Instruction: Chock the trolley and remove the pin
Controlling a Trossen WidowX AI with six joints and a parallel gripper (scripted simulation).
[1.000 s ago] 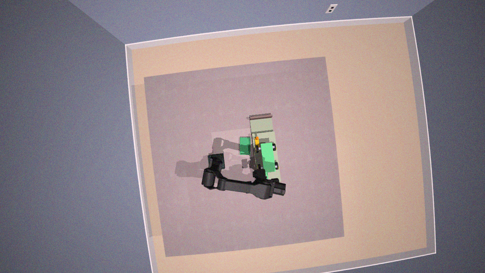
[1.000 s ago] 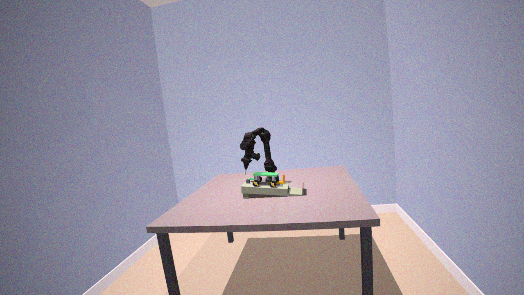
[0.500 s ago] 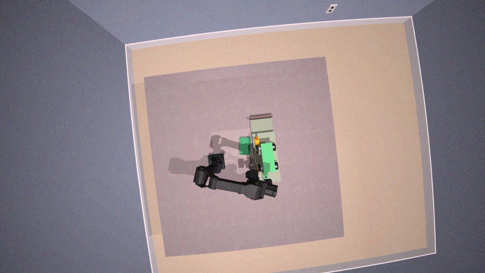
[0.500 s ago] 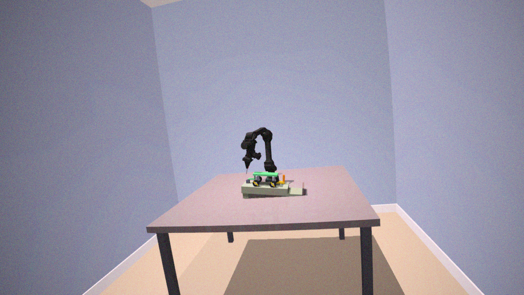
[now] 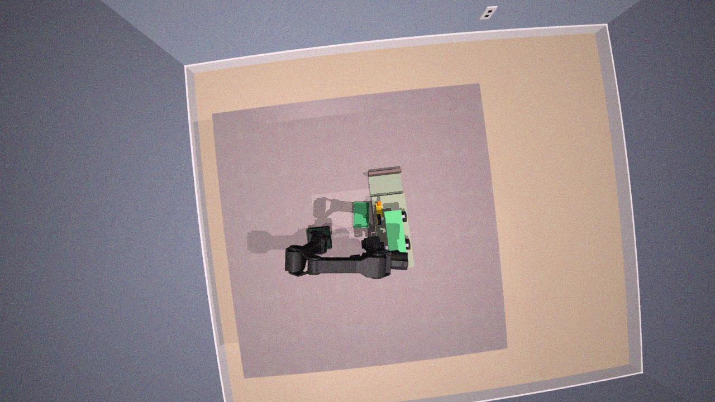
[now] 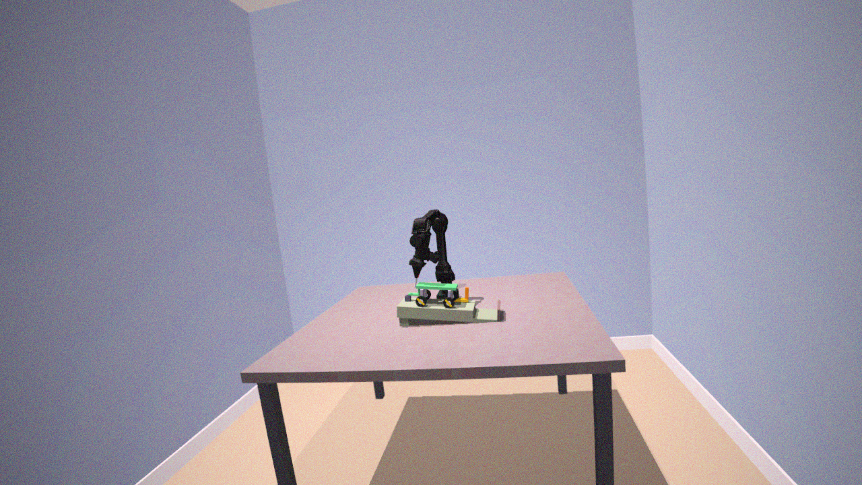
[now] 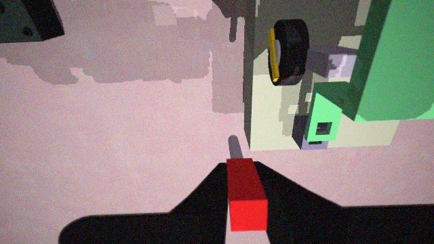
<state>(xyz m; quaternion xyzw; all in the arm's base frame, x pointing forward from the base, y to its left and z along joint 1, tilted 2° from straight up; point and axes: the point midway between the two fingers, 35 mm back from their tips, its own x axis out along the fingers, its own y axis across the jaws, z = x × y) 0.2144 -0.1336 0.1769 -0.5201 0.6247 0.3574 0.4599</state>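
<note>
My gripper tip is now 190 mm to the right of the green tray, 180 mm above it and 10 mm short of it. The rest, counted from my gripper tip: ramp: 130 mm below, 120 mm ahead, 80 mm to the left; then red-headed stop pin: right at my gripper tip; then trolley: 120 mm ahead, 80 mm to the left, 60 mm below.
</note>
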